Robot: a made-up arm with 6 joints.
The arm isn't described. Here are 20 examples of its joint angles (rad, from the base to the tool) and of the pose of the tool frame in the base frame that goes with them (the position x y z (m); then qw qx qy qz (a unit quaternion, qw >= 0)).
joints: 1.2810 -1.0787 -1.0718 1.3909 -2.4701 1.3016
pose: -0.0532 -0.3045 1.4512 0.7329 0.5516 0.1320 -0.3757
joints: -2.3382 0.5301 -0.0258 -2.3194 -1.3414 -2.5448
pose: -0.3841 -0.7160 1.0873 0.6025 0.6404 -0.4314 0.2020
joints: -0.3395 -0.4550 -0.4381 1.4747 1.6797 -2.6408
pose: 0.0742 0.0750 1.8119 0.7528 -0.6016 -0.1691 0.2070
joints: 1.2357 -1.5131 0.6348 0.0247 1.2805 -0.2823
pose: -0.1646 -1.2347 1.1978 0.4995 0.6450 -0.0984 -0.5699
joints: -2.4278 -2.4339 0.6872 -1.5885 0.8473 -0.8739
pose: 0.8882 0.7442 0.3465 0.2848 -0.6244 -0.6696 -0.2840
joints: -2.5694 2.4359 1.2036 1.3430 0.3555 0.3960
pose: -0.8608 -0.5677 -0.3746 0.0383 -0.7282 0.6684 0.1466
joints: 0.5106 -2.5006 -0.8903 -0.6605 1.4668 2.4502
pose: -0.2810 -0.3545 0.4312 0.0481 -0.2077 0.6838 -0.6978
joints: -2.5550 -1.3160 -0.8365 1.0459 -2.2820 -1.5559
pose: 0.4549 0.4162 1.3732 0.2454 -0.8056 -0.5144 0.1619
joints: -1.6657 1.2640 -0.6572 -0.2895 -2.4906 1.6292
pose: -0.2656 -0.5202 0.5853 0.9550 -0.0272 -0.2555 0.1482
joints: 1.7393 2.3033 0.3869 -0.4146 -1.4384 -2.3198
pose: 0.1116 0.4314 -0.3380 0.3686 0.5667 -0.6745 0.2968
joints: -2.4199 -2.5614 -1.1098 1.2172 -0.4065 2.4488
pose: 0.5490 0.4814 0.5170 0.3010 -0.1543 -0.3116 -0.8880
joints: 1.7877 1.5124 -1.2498 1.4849 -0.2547 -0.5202
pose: -0.1445 0.5466 0.3324 0.6890 0.2043 0.5041 -0.4791
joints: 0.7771 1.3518 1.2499 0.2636 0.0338 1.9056
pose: 1.1775 0.8860 1.0013 0.4654 0.5227 0.5513 0.4541
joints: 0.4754 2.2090 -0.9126 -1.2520 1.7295 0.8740
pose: 0.2886 0.0812 0.4762 0.6190 0.7652 0.0835 -0.1559
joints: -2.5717 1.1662 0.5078 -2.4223 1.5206 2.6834
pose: -0.7676 -0.7433 0.6386 0.2758 0.2692 0.8656 0.3196
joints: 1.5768 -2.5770 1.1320 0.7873 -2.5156 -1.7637
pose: 0.1398 -0.8040 -0.4561 0.7890 0.2145 0.0556 0.5730
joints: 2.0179 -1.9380 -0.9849 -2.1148 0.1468 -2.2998
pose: 0.0227 -0.3822 0.6710 0.1958 -0.3537 -0.4792 -0.7791
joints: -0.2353 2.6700 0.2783 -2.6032 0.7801 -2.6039
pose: -0.0207 0.2835 -0.3040 0.0163 -0.3952 -0.1275 0.9096
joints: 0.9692 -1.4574 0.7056 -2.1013 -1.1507 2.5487
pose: -0.7292 -0.7274 1.4501 0.1557 0.3495 -0.3415 -0.8585
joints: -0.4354 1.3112 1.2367 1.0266 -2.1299 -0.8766
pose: 1.2262 -0.6506 1.1581 0.2127 0.3622 -0.9027 -0.0934
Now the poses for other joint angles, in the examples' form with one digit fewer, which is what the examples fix.
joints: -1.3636 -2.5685 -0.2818 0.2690 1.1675 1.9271
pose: -0.383 0.866 0.213 0.607 -0.712 -0.163 0.313
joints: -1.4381 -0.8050 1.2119 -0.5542 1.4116 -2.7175
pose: -0.278 0.777 1.864 0.355 -0.474 -0.801 0.084
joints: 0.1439 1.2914 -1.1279 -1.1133 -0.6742 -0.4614
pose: 0.320 -0.007 0.872 0.061 0.124 -0.856 -0.498
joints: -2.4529 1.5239 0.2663 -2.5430 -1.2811 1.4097
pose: -0.498 -0.790 0.183 0.331 0.050 0.523 -0.784
